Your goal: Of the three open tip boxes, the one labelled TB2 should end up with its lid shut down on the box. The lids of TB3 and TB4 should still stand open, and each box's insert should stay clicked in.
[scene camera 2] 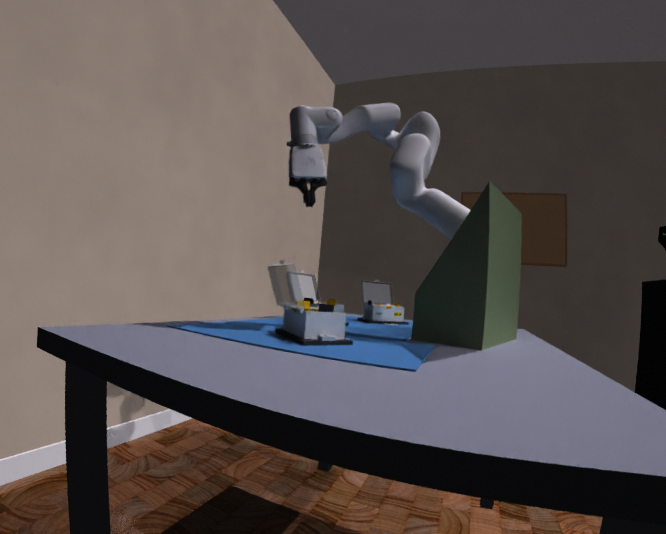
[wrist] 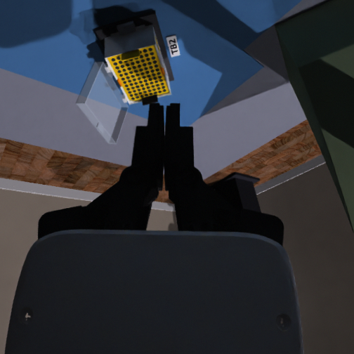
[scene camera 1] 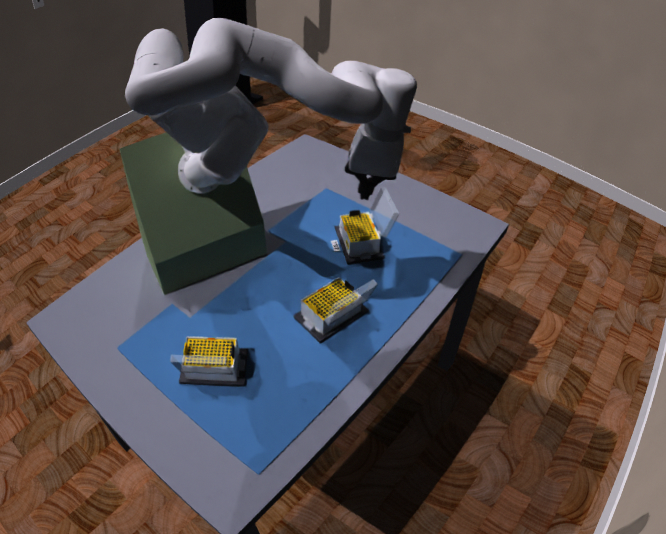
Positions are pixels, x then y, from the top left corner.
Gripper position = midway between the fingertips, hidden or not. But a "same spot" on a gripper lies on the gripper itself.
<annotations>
my gripper: scene camera 2 310, 205; wrist; scene camera 1
same spot on blue mat: point(wrist: 212, 63) = point(scene camera 2: 384, 343)
same spot on my gripper: point(scene camera 1: 366, 186) = point(wrist: 169, 160)
</annotations>
